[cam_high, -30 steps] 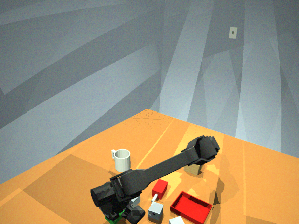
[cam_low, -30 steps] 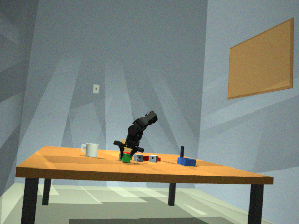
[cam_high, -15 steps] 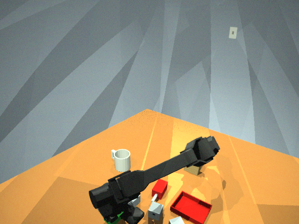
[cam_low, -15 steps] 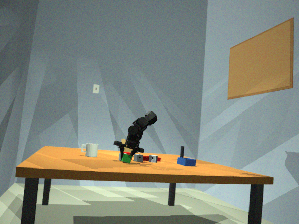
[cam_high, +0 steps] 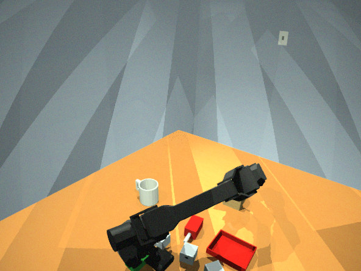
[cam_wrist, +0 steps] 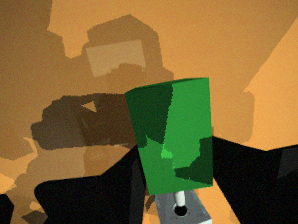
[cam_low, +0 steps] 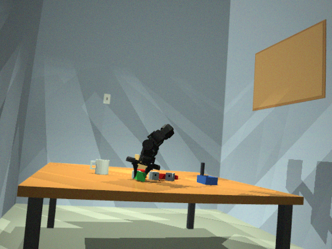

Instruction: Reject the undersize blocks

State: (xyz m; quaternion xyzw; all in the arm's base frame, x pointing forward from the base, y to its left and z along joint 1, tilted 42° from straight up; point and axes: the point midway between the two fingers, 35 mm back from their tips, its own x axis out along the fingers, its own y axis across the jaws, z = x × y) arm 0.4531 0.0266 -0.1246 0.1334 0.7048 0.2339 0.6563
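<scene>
Now: gripper tip 11 cm past the steel block, 10 cm to the right of it and 1 cm below it. From my gripper tip the other things lie so: green GO gauge (2 cm above, 1 cm behind); red-handled gauge (18 cm behind, 5 cm to the left, 1 cm above); red reject tray (22 cm behind, 20 cm to the left).
</scene>
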